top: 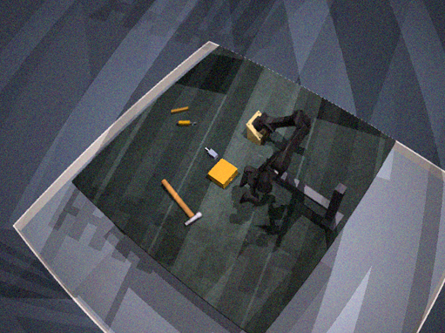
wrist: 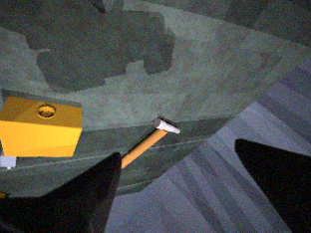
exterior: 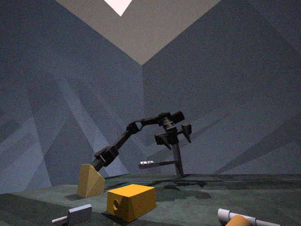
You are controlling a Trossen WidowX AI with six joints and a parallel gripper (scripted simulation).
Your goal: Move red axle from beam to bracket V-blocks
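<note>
My gripper tip is now 33 cm to the left of the small grey block, 17 cm past it and 16 cm above it. Round my gripper tip: yellow beam (19 cm to the right, 15 cm below, 10 cm behind).
</note>
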